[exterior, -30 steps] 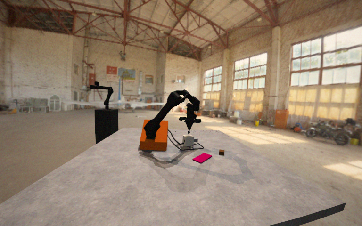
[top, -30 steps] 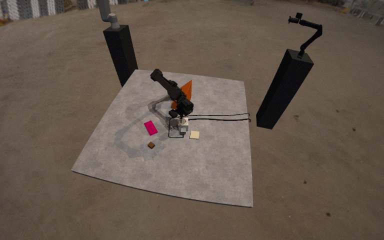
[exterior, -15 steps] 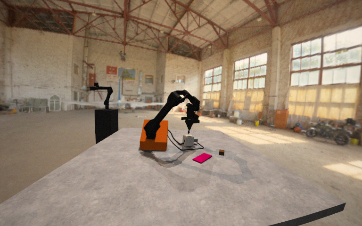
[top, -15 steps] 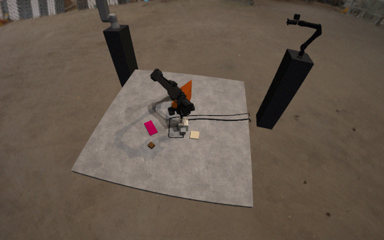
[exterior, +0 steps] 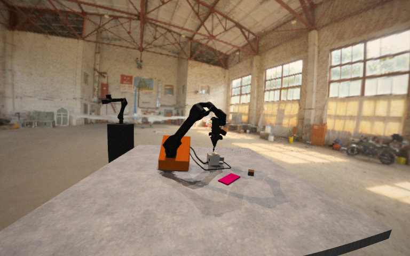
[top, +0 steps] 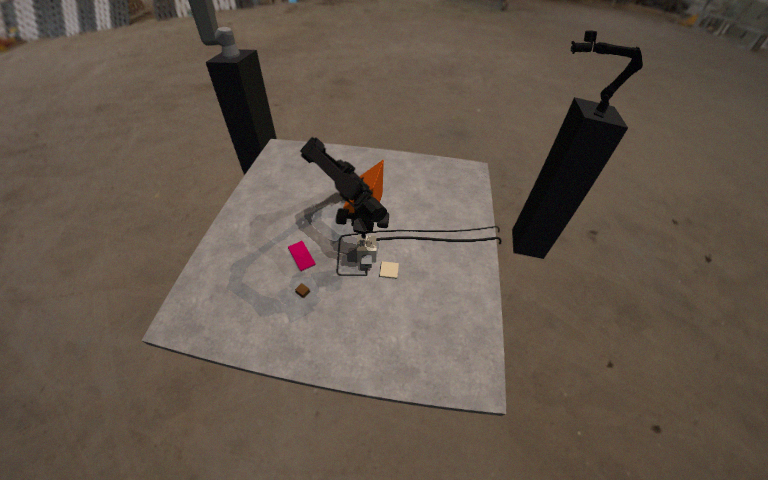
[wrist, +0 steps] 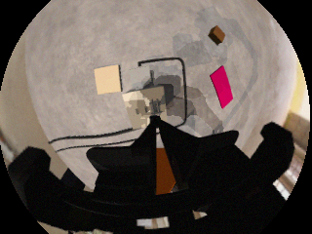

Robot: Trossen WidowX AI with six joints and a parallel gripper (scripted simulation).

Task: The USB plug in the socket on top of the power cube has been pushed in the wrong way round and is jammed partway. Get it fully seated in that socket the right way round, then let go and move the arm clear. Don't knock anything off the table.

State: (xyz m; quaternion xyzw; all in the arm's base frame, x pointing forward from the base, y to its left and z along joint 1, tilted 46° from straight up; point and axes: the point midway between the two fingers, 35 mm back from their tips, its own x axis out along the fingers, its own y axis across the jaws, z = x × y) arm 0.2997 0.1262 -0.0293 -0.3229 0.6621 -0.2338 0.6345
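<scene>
Right now the black USB plug is 20 mm below my gripper tip. The rest, counted from my gripper tip: pink flat card: 250 mm to the right, 130 mm below, 70 mm ahead; cream square tile: 130 mm below, 120 mm to the left, 50 mm ahead; small brown block: 230 mm ahead, 180 mm to the right, 120 mm below.
</scene>
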